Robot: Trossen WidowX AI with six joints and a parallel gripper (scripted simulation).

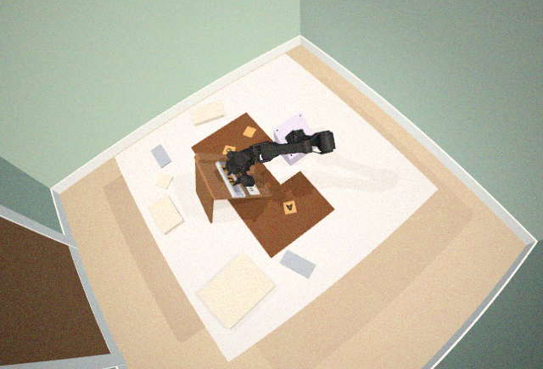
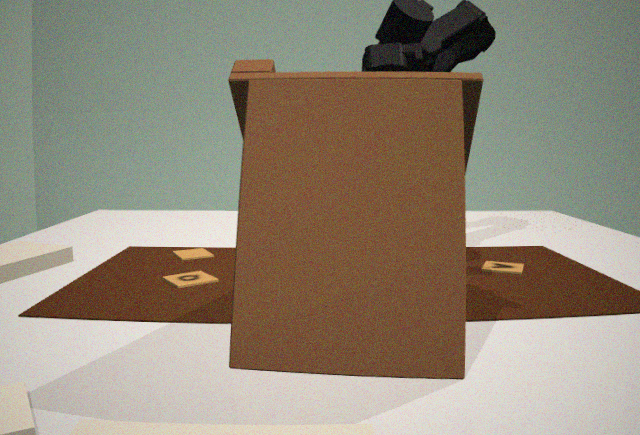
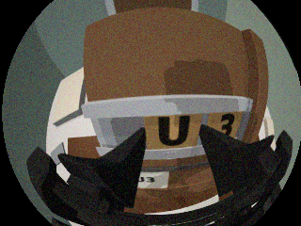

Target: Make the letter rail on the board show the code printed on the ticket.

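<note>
The white ticket lies 80 mm below my gripper tip, 60 mm to the left of it and 60 mm behind it. Also, from my gripper tip: brown mat (170 mm below, 170 mm behind).
</note>
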